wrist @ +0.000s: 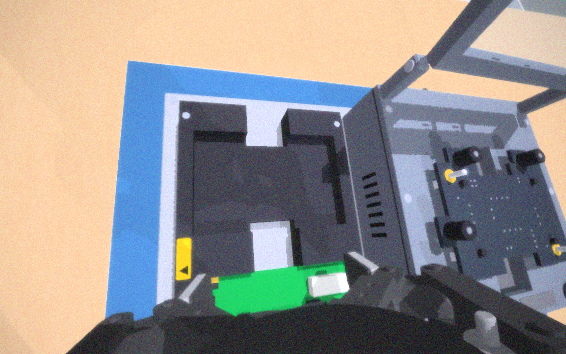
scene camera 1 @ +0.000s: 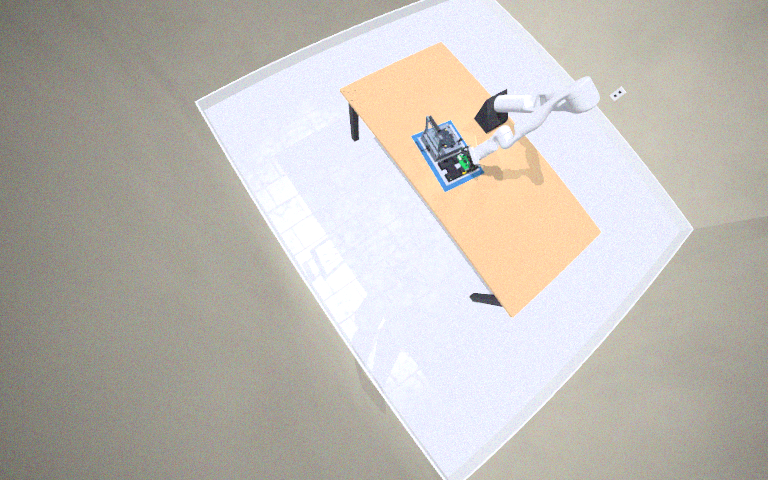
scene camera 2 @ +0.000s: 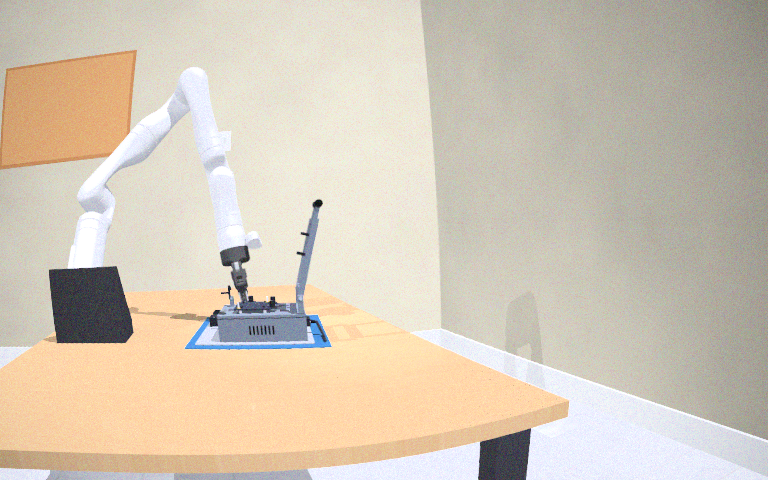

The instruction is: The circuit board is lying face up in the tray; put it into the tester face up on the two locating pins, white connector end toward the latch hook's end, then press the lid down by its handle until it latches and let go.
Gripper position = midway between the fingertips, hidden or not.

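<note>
My gripper (scene camera 2: 246, 309) is open, and it is touching a green circuit board (wrist: 285, 288). In the wrist view I see my gripper (wrist: 280, 278) as well. There is also a tester lid (scene camera 2: 310, 235), and the wrist view shows the tester lid (wrist: 516, 48) too.
</note>
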